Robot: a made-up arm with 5 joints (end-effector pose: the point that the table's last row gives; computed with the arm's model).
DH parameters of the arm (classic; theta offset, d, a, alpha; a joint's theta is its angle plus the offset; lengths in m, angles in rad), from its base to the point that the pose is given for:
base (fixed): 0 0.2 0 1.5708
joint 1: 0 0.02 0.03 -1.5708
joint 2: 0 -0.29 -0.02 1.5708
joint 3: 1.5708 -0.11 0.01 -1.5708
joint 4: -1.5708 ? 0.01 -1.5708
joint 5: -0.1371 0 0.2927 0
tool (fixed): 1.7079 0.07 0 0
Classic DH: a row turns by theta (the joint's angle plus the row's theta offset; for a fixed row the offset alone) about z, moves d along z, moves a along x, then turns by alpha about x.
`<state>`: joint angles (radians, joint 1 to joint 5).
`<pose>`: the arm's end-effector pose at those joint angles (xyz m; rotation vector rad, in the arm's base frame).
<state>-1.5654 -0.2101 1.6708 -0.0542 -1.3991</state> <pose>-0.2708 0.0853 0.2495 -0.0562 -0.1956 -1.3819</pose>
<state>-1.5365 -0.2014 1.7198 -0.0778 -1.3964</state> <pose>-0.2760 0.0823 0.2431 0.0240 -0.2371 -1.3717</pose>
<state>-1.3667 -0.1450 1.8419 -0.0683 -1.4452</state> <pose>-0.2909 0.0926 0.1995 0.2761 -0.4436 -1.3943</pose>
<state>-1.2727 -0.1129 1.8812 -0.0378 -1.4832</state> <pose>-0.2935 0.1029 0.1741 0.3858 -0.5475 -1.4208</pose>
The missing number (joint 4, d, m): -0.32
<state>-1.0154 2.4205 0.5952 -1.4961 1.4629</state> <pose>-0.2056 0.2956 0.5205 -2.1717 0.2953 -0.4447</pose>
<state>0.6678 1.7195 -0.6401 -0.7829 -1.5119</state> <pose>0.1202 0.0128 -0.0258 -0.5704 0.0801 -0.2592</pose>
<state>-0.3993 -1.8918 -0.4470 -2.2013 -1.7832</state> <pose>-0.0891 -0.0567 -0.0576 -2.0639 0.0234 1.4249</pose>
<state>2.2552 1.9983 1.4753 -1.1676 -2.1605</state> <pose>0.1234 -0.2660 0.3167 -0.3452 -0.6607 0.8446</pose>
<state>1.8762 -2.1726 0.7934 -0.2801 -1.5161</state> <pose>0.1583 -0.0312 0.4059 -1.7878 0.2026 1.3154</pose>
